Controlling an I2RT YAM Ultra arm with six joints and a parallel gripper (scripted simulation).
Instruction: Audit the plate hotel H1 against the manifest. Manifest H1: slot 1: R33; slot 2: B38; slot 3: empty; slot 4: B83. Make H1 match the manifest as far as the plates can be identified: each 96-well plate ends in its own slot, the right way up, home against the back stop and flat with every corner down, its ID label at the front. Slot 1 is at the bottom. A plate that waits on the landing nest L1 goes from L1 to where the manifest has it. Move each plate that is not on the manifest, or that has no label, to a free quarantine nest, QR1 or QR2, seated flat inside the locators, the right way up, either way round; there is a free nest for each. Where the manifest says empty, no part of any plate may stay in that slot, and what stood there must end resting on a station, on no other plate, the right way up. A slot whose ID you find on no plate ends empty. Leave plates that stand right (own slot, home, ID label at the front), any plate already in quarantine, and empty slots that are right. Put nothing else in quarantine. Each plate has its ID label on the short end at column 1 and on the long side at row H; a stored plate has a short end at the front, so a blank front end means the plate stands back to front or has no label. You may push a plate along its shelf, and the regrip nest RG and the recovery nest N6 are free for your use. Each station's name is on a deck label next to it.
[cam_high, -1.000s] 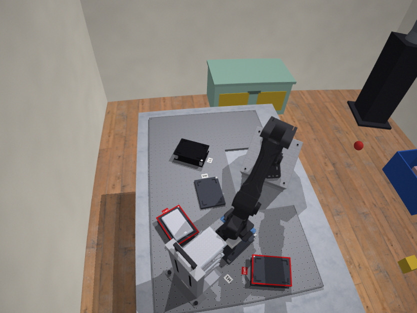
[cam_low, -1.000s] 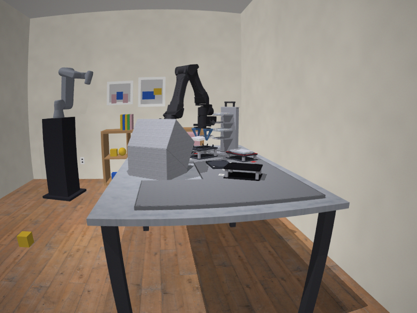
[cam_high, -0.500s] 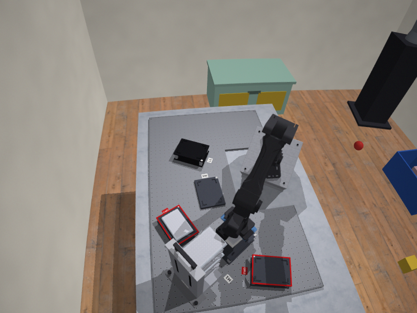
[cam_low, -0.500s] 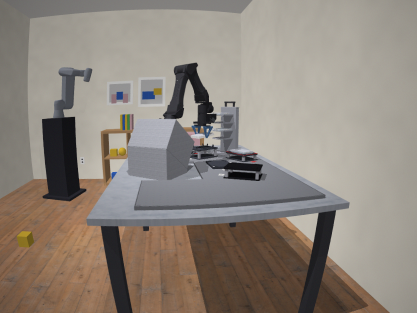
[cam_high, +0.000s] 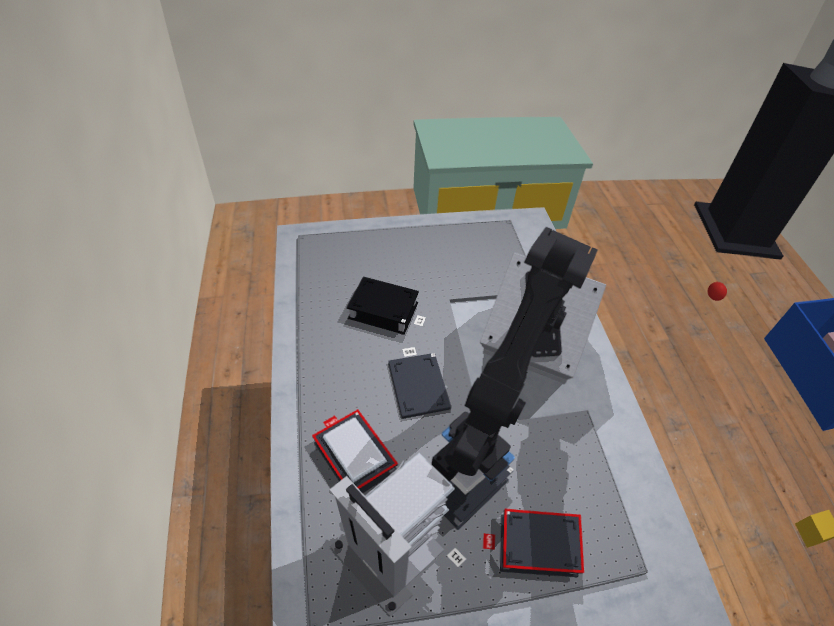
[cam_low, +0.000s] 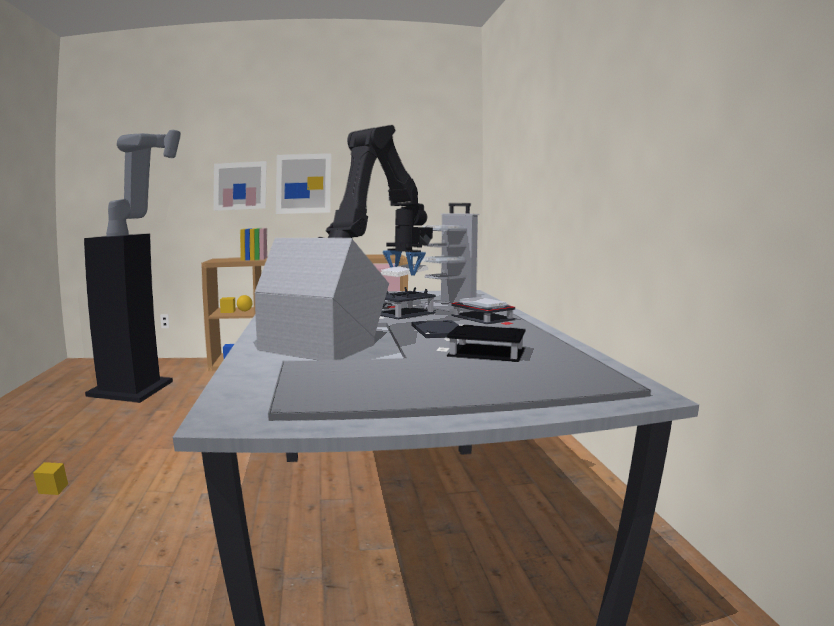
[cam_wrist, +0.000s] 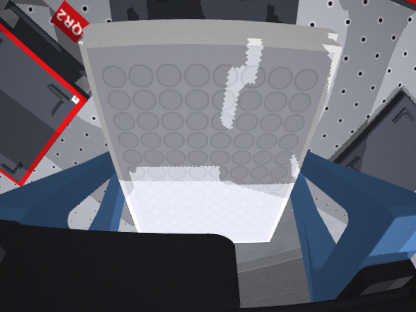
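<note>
Now: the quarantine nest QR2 160 mm behind my hand, 130 mm to the left of it and 100 mm below it. From my hand the other things lie so: RG label (130 mm below, 70 mm to the right, 70 mm behind); then regrip nest RG (80 mm below); then white 96-well plate (10 mm above).
</note>
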